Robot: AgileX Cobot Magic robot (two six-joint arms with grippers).
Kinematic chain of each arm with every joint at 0, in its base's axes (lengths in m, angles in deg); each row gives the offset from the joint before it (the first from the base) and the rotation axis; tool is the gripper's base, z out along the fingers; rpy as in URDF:
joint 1: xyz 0 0 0.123 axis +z
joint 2: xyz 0 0 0 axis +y
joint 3: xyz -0.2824 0 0.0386 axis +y
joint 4: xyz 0.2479 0 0.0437 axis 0.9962 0 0.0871
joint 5: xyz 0 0 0 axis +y
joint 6: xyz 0.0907 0 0.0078 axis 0.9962 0 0.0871
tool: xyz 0 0 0 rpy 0 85 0
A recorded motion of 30 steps. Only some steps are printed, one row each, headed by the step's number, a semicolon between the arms.
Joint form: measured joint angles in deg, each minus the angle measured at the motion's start. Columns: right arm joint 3, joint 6, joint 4, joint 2, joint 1, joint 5; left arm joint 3, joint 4, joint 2, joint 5, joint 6, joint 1.
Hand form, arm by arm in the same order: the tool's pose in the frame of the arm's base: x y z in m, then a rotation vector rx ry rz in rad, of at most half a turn. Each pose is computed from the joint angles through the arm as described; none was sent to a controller.
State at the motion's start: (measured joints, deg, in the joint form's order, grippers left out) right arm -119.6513 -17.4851 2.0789 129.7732 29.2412 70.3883; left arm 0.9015 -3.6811 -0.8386 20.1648 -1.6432 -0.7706
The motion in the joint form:
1: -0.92 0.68 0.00 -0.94 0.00 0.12; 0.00 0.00 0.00 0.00 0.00 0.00
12: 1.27 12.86 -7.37 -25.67 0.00 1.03; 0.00 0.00 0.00 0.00 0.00 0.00
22: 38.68 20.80 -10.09 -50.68 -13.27 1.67; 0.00 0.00 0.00 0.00 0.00 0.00
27: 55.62 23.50 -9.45 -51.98 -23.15 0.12; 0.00 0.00 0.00 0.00 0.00 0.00
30: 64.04 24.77 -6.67 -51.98 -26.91 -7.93; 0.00 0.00 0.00 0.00 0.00 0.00
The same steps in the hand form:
1: 0.4209 0.2392 0.2390 -1.1099 2.6384 0.0954; 0.0528 -0.0027 0.1769 -0.0538 1.8360 -0.0922
12: 0.3454 0.1842 0.4194 -0.7204 2.3686 0.0628; 0.0528 -0.0027 0.1769 -0.0538 1.8360 -0.0922
22: 0.2617 0.0624 0.3776 -0.3150 2.6718 -0.0901; 0.0528 -0.0027 0.1769 -0.0538 1.8360 -0.0922
27: 0.2459 0.0152 0.3019 -0.0484 2.9381 -0.1542; 0.0528 -0.0027 0.1769 -0.0538 1.8360 -0.0922
30: 0.2404 0.0033 0.2647 0.0825 2.9529 -0.0871; 0.0528 -0.0027 0.1769 -0.0538 1.8360 -0.0922

